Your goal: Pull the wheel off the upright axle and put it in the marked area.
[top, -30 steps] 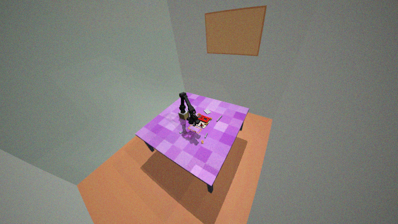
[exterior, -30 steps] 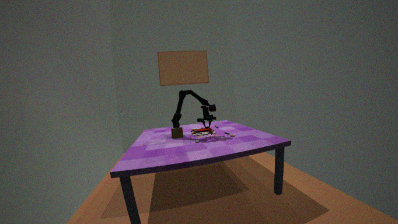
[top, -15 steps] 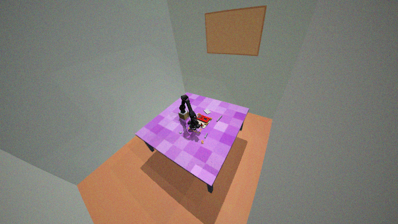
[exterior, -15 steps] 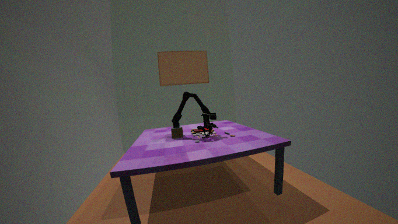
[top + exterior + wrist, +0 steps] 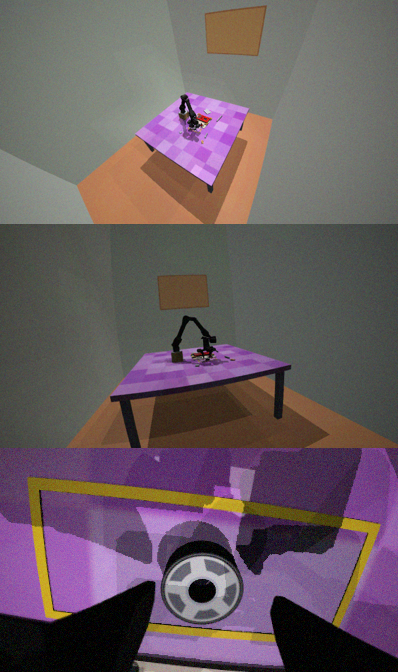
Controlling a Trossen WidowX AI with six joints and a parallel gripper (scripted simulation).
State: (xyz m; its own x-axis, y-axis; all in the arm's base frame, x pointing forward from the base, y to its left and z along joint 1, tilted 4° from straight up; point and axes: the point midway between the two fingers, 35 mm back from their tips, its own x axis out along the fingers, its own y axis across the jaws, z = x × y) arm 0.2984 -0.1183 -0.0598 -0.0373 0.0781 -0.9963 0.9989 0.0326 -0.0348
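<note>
Right now the wheel is 10 mm below my gripper tip and 10 mm ahead of it. Also, from my gripper tip: grey bit 160 mm to the right, 130 mm behind, 10 mm below; then grey rod 350 mm to the left, 220 mm ahead, 10 mm below.
</note>
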